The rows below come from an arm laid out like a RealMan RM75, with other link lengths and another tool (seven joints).
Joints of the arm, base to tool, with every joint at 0 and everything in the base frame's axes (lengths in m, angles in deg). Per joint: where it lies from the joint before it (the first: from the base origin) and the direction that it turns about. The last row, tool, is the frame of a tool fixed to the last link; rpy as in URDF.
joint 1: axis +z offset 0 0 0.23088
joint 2: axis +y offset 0 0 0
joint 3: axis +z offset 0 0 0.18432
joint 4: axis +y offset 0 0 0
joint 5: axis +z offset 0 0 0.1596
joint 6: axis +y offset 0 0 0
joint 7: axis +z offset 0 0 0.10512
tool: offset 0.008 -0.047 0.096 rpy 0 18 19.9
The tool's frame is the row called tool.
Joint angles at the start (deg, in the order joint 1, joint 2, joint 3, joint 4, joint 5, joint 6, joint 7):
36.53 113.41 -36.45 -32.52 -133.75 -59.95 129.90
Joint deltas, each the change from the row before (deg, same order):
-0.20 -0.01 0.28 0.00 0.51 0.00 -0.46
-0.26 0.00 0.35 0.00 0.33 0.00 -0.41
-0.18 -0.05 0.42 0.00 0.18 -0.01 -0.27
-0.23 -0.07 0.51 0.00 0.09 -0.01 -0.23
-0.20 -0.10 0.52 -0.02 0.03 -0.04 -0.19
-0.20 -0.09 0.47 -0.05 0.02 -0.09 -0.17
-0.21 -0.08 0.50 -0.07 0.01 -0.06 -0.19
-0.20 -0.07 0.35 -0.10 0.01 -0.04 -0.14
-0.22 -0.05 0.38 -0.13 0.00 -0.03 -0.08
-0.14 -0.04 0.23 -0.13 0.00 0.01 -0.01
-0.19 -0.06 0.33 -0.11 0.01 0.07 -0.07
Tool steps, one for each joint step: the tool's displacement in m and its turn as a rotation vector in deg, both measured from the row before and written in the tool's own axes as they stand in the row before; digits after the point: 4 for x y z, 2 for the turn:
-0.0005 -0.0001 -0.0006 -0.37 -0.39 0.05
0.0000 -0.0010 -0.0007 -0.25 -0.35 0.16
-0.0004 -0.0010 -0.0010 -0.19 -0.36 0.21
-0.0003 -0.0017 -0.0014 -0.13 -0.39 0.32
-0.0004 -0.0017 -0.0016 -0.09 -0.38 0.30
-0.0003 -0.0015 -0.0015 -0.09 -0.32 0.26
-0.0004 -0.0016 -0.0016 -0.07 -0.37 0.26
-0.0004 -0.0015 -0.0014 -0.01 -0.31 0.19
-0.0003 -0.0016 -0.0015 -0.02 -0.34 0.27
-0.0005 -0.0010 -0.0012 0.01 -0.28 0.18
-0.0006 -0.0016 -0.0015 0.03 -0.39 0.25

